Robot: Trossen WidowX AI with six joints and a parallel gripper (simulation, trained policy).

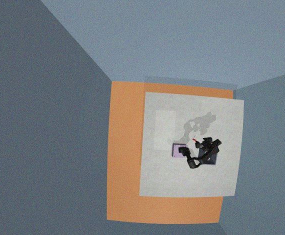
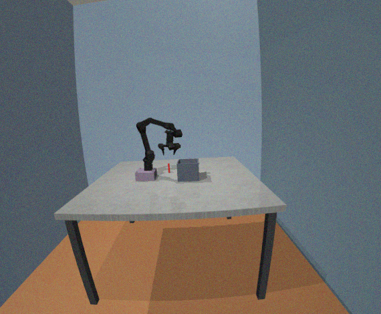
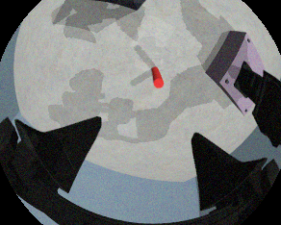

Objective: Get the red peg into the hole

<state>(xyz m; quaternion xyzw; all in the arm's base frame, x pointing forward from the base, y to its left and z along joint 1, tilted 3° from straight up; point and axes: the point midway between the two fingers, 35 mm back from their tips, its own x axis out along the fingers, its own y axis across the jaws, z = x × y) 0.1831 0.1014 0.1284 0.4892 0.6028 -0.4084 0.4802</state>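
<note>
The red peg lies 10 mm behind my gripper tip, 20 mm to the right of it and 110 mm below it. Round my gripper tip: plate (130 mm ahead, 230 mm to the right, 100 mm below).
</note>
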